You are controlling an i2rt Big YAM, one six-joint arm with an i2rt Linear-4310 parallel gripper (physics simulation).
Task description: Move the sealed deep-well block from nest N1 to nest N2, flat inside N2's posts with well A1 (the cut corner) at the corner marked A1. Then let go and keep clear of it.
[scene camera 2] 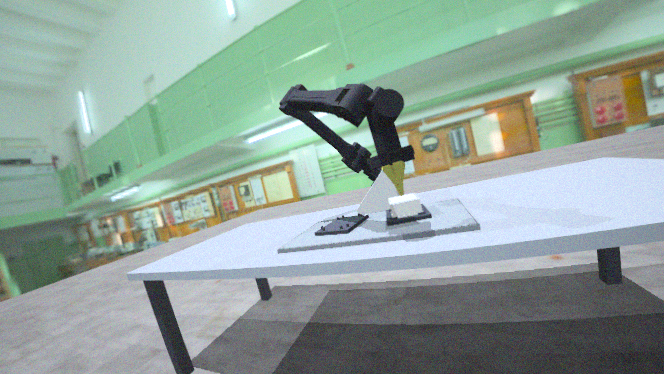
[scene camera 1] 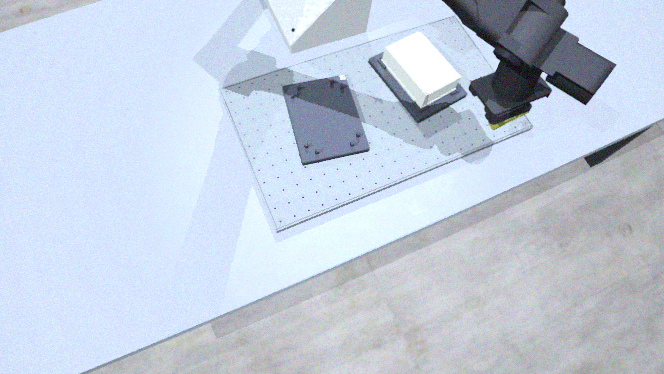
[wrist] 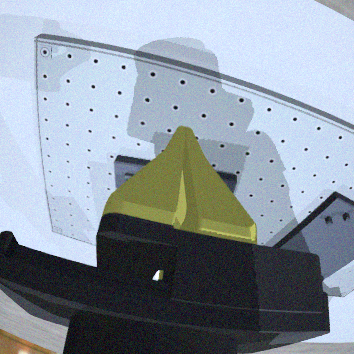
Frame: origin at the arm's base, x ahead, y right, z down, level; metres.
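Seen in the pictures: gripper, fingertip midpoint: [scene camera 2: 402, 195] [scene camera 1: 491, 126] [wrist: 181, 134]; arm's base, link origin: [scene camera 2: 382, 175].
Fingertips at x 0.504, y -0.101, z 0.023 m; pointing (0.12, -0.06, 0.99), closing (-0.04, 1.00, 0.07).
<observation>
Offsets run from my fingertips to a thing's top centre. "*": to the spot under its first point. Level surfaces: height alone.
The white deep-well block @[dy +0.013, dx -0.181, dz +0.037 m] [scene camera 1: 422, 67] [scene camera 2: 405, 205] sits on a dark nest plate @[* dy +0.055, dx -0.104, dz +0.079 m] [scene camera 1: 419, 114] [scene camera 2: 426, 216], the right one in scene camera 1. Its cut corner cannot be made out. The other dark nest @[dy +0.217, dx -0.170, dz +0.069 m] [scene camera 1: 327, 120] [scene camera 2: 342, 225] [wrist: 325, 245] bears several short posts and no block, with a small white mark @[dy +0.149, dx -0.234, dz +0.079 m] [scene camera 1: 342, 77] at its far right corner. My gripper [scene camera 1: 507, 121] [scene camera 2: 401, 194] [wrist: 181, 134] is shut and empty, its yellow fingertips together. It hangs above the board, apart from the block, to its right in scene camera 1. In the wrist view the fingers hide the block and most of its nest.
Both nests are on a perforated board [scene camera 1: 330, 185] [scene camera 2: 300, 245] [wrist: 80, 115] on the white table @[dz +0.104 m] [scene camera 1: 125, 200] [scene camera 2: 225, 260]. A white wedge-shaped body [scene camera 1: 335, 25] [scene camera 2: 377, 195] stands behind the board. The table's front edge runs past the board's near side.
</observation>
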